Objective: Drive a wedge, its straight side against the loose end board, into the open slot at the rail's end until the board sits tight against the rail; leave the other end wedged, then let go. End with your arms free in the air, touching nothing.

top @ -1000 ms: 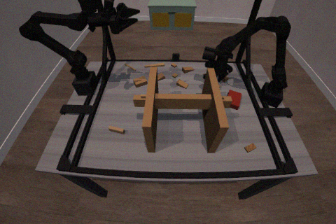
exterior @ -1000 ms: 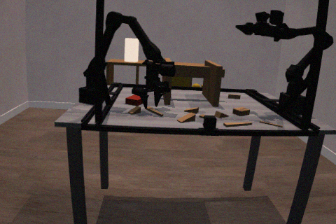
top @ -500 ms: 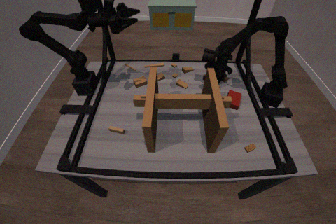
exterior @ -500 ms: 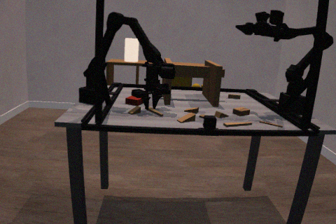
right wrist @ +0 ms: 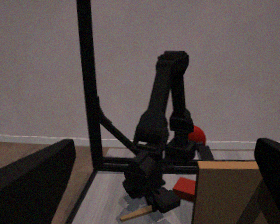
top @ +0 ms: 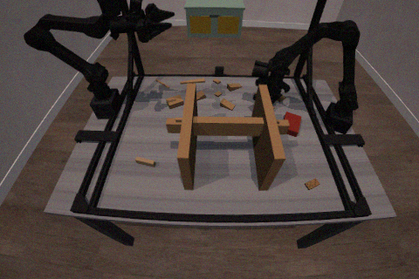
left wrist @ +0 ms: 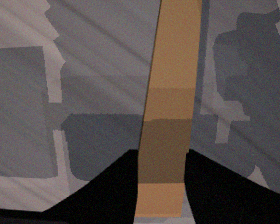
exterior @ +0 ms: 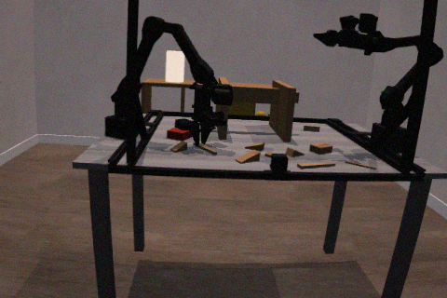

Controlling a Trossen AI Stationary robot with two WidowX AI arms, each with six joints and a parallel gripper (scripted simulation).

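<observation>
My left hand is 12 cm short of the red block, 8 cm to the right of it and 2 cm above it.
</observation>
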